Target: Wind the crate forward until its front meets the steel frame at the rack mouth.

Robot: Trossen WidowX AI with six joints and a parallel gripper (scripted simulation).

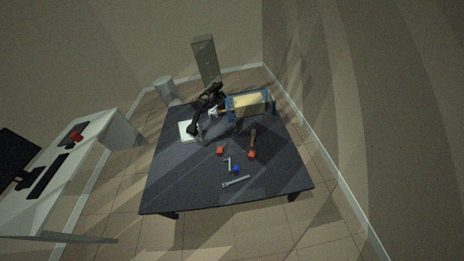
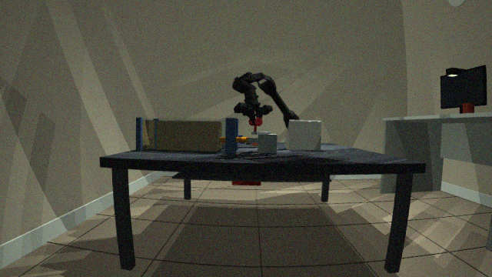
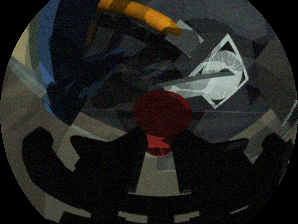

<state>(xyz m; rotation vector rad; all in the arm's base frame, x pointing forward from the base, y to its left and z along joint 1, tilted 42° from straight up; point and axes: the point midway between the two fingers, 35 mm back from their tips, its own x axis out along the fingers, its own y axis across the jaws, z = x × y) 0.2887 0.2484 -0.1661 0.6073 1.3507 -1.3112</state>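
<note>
My gripper tip is now 40 mm to the left of the crank arm, 30 mm above it and 20 mm past it. From my gripper tip the other things lie so: grey winch 100 mm below, 90 mm to the right, 80 mm behind; then red knob 10 mm to the right, 10 mm ahead; then blue frame 110 mm to the right, 90 mm ahead, 30 mm below.
</note>
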